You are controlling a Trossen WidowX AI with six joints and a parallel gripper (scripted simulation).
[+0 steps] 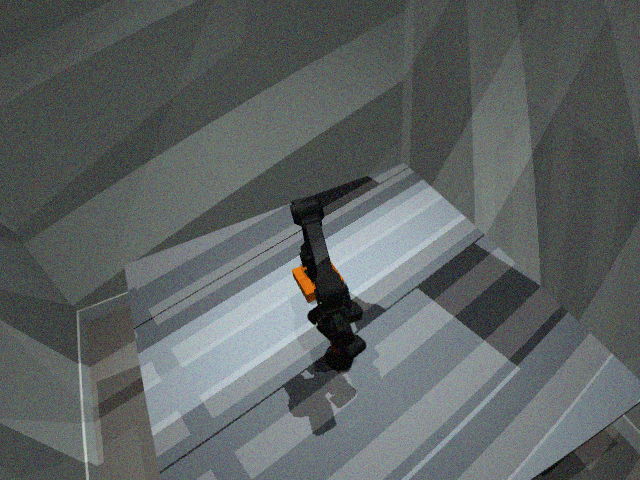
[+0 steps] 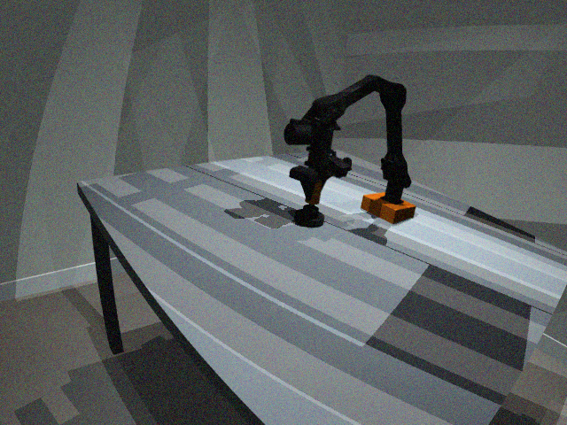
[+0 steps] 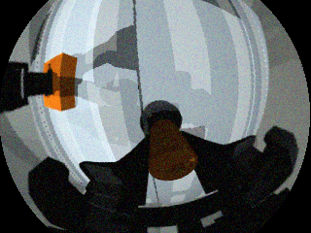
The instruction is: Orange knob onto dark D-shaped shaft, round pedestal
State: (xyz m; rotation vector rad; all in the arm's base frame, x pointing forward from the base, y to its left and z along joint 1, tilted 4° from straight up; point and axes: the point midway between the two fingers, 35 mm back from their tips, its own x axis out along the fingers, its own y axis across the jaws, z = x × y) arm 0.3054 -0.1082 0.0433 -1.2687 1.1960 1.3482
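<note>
Right now my gripper tip is 20 mm below the orange knob. The rest, counted from my gripper tip: dark round pedestal (40 mm below).
</note>
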